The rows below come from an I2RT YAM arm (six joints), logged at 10 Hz.
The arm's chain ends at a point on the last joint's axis. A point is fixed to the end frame.
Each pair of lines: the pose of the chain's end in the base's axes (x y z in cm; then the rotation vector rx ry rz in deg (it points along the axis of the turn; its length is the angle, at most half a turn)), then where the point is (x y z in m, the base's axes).
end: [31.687 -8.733 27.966 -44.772 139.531 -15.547]
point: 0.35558 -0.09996 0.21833
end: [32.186 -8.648 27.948 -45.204 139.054 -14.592]
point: 0.36089 -0.09802 0.21813
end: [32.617 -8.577 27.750 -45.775 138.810 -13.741]
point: 0.36524 -0.09637 0.21601
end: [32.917 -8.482 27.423 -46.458 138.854 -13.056]
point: 0.36797 -0.09473 0.21245
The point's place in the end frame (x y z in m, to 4 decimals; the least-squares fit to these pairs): 0.0091 -0.0072 0.0727
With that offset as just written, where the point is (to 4 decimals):
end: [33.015 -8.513 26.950 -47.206 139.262 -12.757]
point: 0.3683 -0.0948 0.2073
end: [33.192 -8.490 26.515 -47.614 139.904 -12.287]
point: 0.3693 -0.0944 0.2024
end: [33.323 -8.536 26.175 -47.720 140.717 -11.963]
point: 0.3696 -0.0949 0.1985
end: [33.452 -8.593 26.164 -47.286 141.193 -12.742]
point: 0.3706 -0.0964 0.1983
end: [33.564 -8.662 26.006 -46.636 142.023 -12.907]
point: 0.3710 -0.0976 0.1964
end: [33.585 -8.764 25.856 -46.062 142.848 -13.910]
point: 0.3706 -0.0999 0.1948
